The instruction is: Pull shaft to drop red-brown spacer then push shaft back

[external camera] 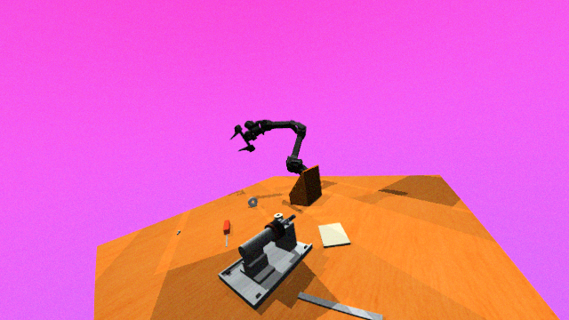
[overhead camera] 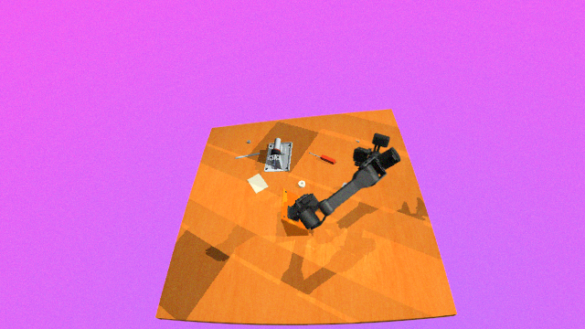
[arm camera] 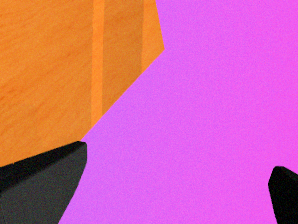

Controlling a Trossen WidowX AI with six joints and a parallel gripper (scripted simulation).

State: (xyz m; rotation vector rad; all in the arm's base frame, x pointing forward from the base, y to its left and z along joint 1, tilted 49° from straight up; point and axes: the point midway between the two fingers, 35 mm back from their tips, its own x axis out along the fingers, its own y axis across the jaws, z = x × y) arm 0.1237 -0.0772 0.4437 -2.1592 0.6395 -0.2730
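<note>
My gripper tip is 280 mm short of the dark grey shaft, 510 mm to the right of it and 270 mm above it. From my gripper tip the other things lie so: small grey cylinder 50 mm ahead, 140 mm to the left, 320 mm below; small screw 410 mm ahead, 10 mm to the left, 350 mm below; red-handled screwdriver 300 mm ahead, 250 mm to the left, 340 mm below.
</note>
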